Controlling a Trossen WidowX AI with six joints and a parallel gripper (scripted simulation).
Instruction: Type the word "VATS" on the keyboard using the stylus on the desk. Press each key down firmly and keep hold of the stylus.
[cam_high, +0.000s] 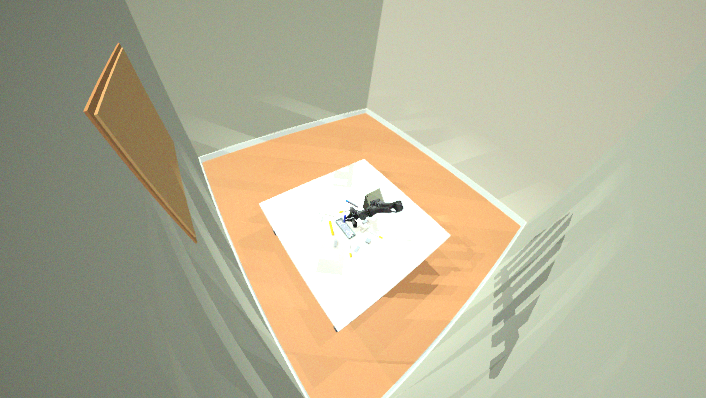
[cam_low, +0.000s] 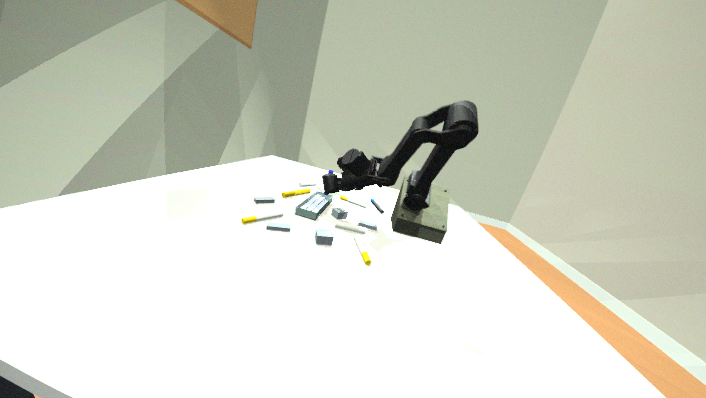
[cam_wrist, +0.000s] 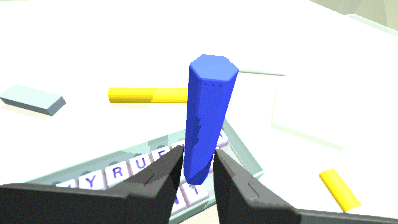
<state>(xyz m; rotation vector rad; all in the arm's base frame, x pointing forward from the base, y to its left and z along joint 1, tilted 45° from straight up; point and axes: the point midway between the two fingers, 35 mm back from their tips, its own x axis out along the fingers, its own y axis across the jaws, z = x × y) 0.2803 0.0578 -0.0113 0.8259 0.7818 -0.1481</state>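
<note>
The keyboard is 10 mm ahead of my gripper tip, 50 mm to the left of it and 60 mm below it. Also, from my gripper tip: blue stylus 20 mm below; then yellow bar 120 mm ahead, 10 mm to the right, 60 mm below; then dark pen 170 mm behind, 200 mm to the right, 70 mm below.
</note>
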